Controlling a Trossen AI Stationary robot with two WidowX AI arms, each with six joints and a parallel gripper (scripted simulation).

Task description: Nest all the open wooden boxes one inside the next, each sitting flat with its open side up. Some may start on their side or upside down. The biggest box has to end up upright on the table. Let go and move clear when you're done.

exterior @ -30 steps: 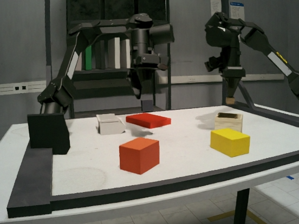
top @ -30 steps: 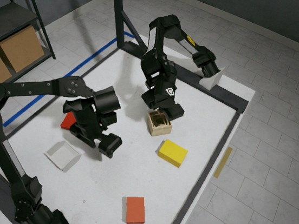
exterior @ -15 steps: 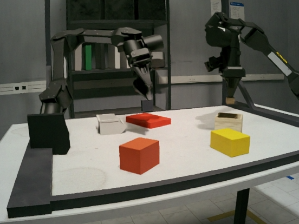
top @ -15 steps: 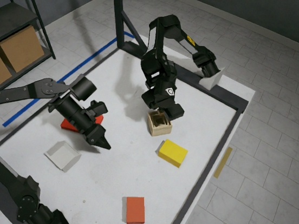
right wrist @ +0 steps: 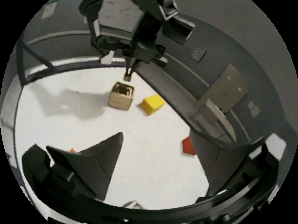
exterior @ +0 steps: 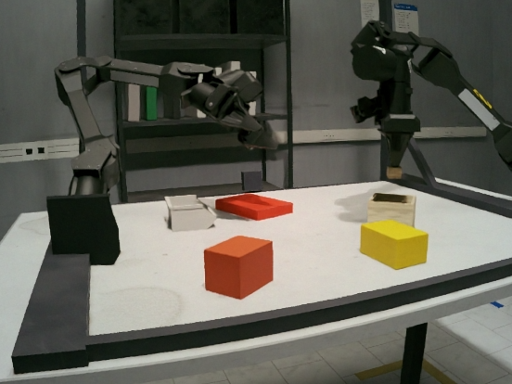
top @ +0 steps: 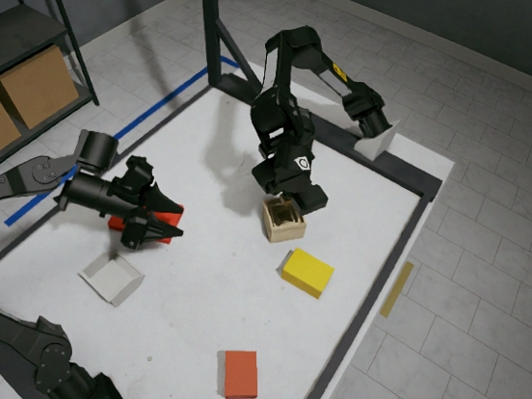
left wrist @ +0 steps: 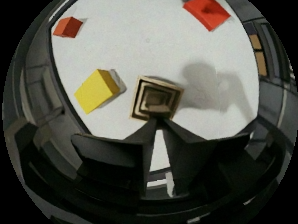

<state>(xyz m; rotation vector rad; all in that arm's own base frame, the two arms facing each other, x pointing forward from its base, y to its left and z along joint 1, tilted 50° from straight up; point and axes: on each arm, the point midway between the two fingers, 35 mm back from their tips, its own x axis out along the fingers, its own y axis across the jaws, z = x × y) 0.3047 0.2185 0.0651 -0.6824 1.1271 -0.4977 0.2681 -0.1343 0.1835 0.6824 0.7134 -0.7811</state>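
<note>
Right now my left hand is 40 mm above the tiny wooden box. From my left hand the other things lie so: medium wooden box: 140 mm below; biggest wooden box: 140 mm below; small wooden box: 140 mm below.
</note>
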